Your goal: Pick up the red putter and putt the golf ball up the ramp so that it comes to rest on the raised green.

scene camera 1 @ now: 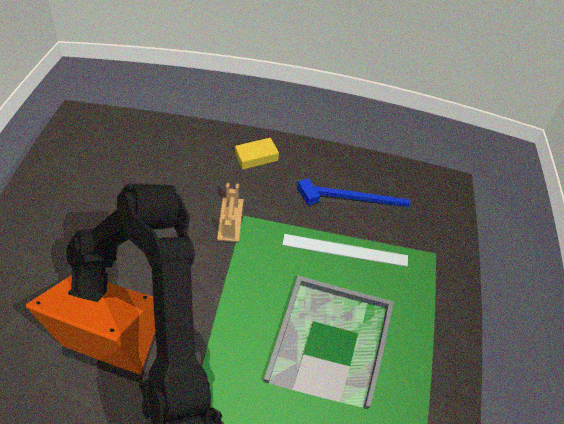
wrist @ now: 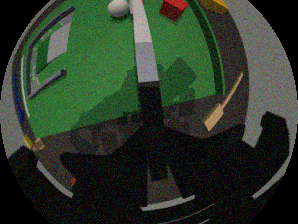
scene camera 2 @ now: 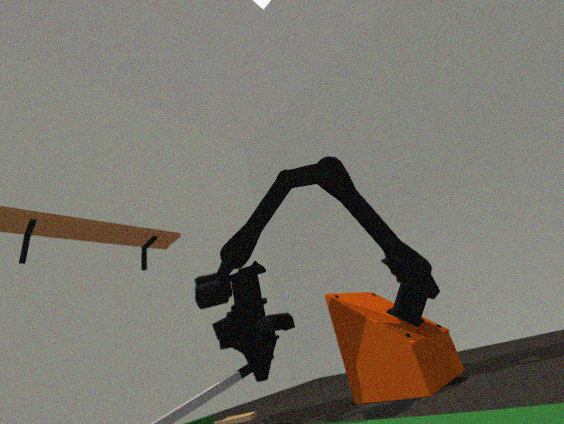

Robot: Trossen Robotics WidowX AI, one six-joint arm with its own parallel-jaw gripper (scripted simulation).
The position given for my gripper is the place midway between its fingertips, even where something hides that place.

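You'd find my gripper [scene camera 2: 262, 381] here, and that's my gripper [wrist: 150, 128] in the wrist view too. There's a blue putter [scene camera 1: 311, 195], though in scene camera 2 the putter's out of frame. I can see a white strip [scene camera 1: 331, 248] as well, and that strip is also out of frame in scene camera 2. Then there's a yellow block [scene camera 1: 255, 153], plus a tan wooden piece [scene camera 1: 229, 229].
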